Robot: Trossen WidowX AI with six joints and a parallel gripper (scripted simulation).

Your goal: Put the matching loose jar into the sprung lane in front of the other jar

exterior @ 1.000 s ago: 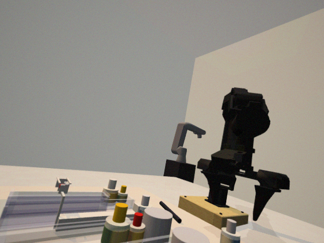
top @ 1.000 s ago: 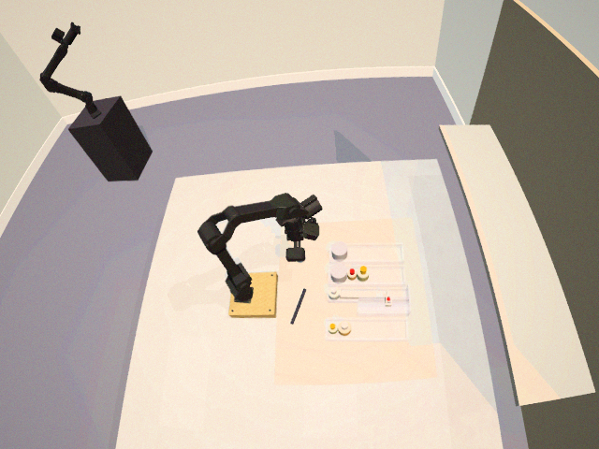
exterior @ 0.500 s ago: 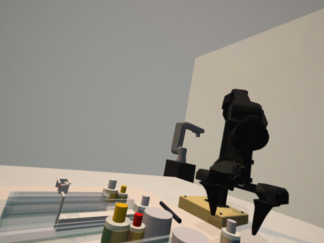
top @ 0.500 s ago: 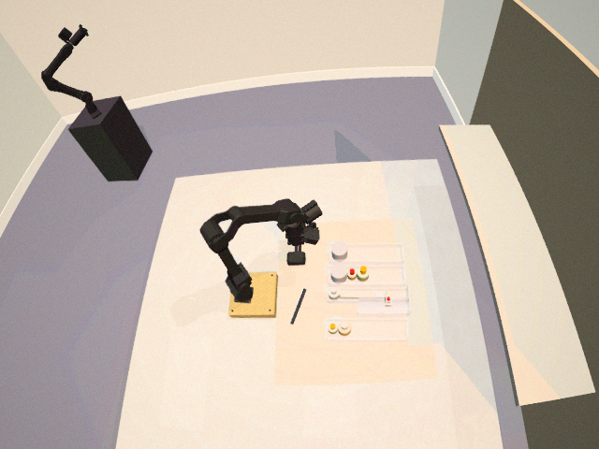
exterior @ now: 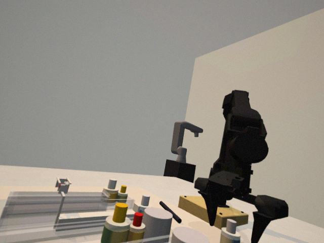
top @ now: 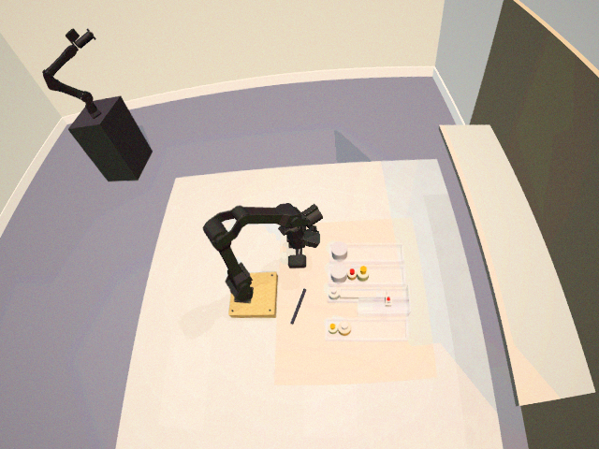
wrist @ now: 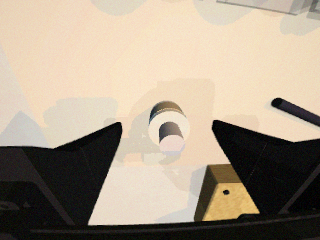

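The black rod is 200 mm to the right of my gripper tip, 20 mm below it and 10 mm ahead of it. Also, from my gripper tip: pusher plate: 250 mm ahead, 180 mm to the right, 20 mm above; then clear sprung lane: 290 mm ahead, 170 mm to the right, 10 mm below.
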